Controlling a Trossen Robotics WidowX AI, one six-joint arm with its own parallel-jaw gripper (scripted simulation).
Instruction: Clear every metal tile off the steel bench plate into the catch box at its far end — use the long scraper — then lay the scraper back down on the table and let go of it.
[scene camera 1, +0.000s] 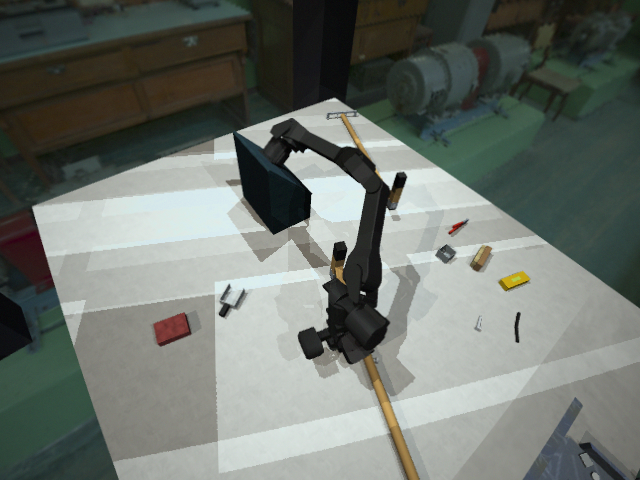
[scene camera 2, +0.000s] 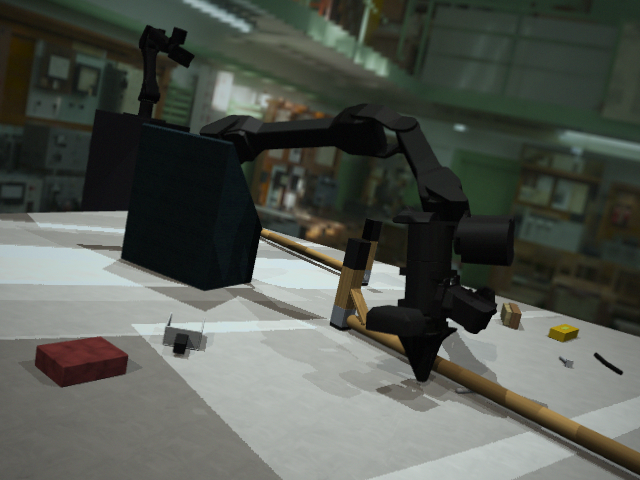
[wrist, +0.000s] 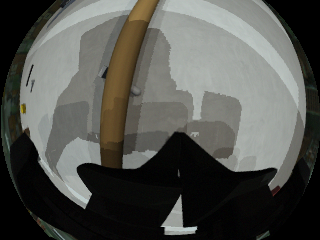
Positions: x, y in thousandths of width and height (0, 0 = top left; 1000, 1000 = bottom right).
Observation:
The gripper (scene camera 2: 659, 795) is shut, holding nothing. Also in view: a red block (scene camera 2: 126, 753) and a shorter scraper (scene camera 2: 474, 522).
The red block also shows in scene camera 1 (scene camera 1: 276, 682). The shorter scraper shows as well in scene camera 1 (scene camera 1: 624, 382). The gripper also shows in scene camera 1 (scene camera 1: 532, 732) and in the wrist view (wrist: 558, 569). The wrist view does not show the shorter scraper, which is hidden by the gripper.

